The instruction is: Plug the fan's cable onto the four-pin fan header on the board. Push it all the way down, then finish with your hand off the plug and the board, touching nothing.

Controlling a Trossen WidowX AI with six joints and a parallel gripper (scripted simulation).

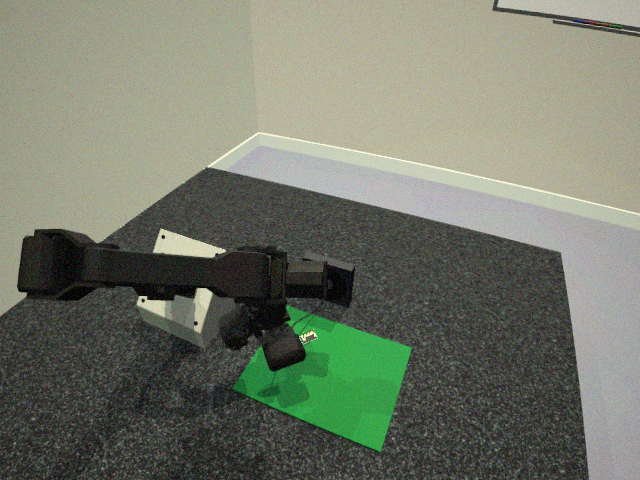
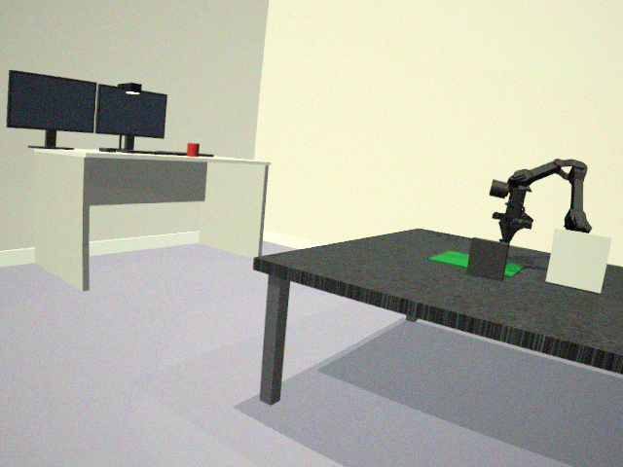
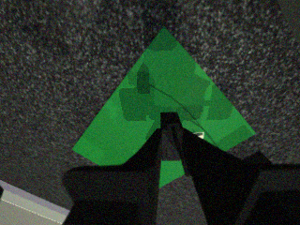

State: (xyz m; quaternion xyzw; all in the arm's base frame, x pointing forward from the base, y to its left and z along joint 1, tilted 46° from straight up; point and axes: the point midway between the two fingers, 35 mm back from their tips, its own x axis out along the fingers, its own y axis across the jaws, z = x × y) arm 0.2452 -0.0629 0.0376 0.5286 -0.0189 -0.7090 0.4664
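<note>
Now: the dark plug 1 cm ahead of my gripper tip. Round my gripper tip: green board: 10 cm below, 8 cm ahead, 4 cm to the left; then black fan: 23 cm to the left, 3 cm below, 2 cm ahead.
</note>
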